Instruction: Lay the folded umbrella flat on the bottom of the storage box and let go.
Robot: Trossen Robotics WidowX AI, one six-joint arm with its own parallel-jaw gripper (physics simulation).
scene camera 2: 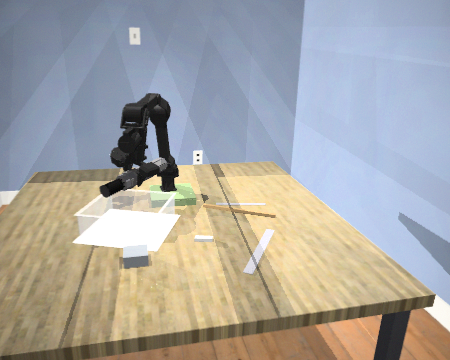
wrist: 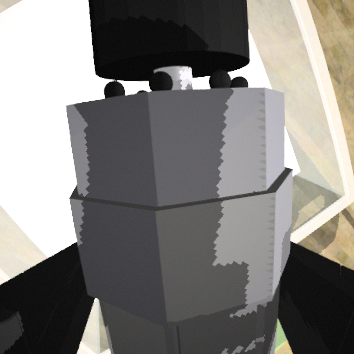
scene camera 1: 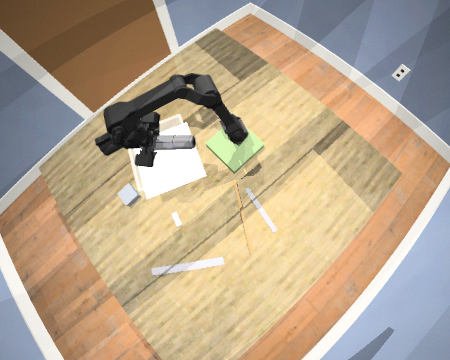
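Seen in the pictures: gripper, fingertip midpoint: [scene camera 2: 133, 182] [wrist: 179, 243] [scene camera 1: 157, 144]; arm's base, origin of the base link: [scene camera 2: 168, 188] [scene camera 1: 237, 136].
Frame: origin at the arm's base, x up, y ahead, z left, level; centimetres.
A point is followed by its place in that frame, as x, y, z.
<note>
The folded umbrella [scene camera 1: 175, 142] @(18.9, 22.4, -9.4) [scene camera 2: 131, 179] @(16.3, 30.7, -18.3) [wrist: 175, 200] @(17.8, 29.5, -19.8) is grey with a black end, which shows at the top in the wrist view. My gripper [scene camera 1: 148, 143] @(13.7, 26.4, -17.5) [scene camera 2: 146, 171] [wrist: 179, 243] @(13.7, 26.4, -17.5) is shut on it, one finger on each side. The umbrella is in the air above the storage box and looks slanted in scene camera 2, black end lower left. The storage box [scene camera 1: 172, 119] @(5.5, 13.1, -26.1) [scene camera 2: 89, 223] @(3.6, 34.0, -32.9) [wrist: 331, 115] @(6.4, 17.0, -28.4) has pale see-through walls. A white panel [scene camera 1: 175, 172] @(-2.9, 29.3, -11.6) [scene camera 2: 127, 227] [wrist: 40, 100] @(-2.9, 35.5, -17.4) lies over or against its near part. The box bottom is largely hidden.
A green slab [scene camera 1: 235, 157] [scene camera 2: 172, 201] is at the arm's base, beside the box. A grey-blue cube [scene camera 1: 128, 194] @(0.3, 50.0, -19.8) [scene camera 2: 135, 256] @(0.2, 53.5, -20.7) and a small white block [scene camera 1: 176, 219] @(-2.1, 43.9, 3.2) [scene camera 2: 203, 238] @(-2.1, 44.6, 2.8) are nearby. A wooden stick [scene camera 1: 243, 217] @(-2.1, 25.5, 23.7) [scene camera 2: 240, 210] @(-2.4, 26.2, 23.7) and a white strip [scene camera 1: 187, 266] @(-3.1, 55.0, 19.1) [scene camera 2: 259, 251] @(-3.1, 56.7, 17.9) lie farther off.
</note>
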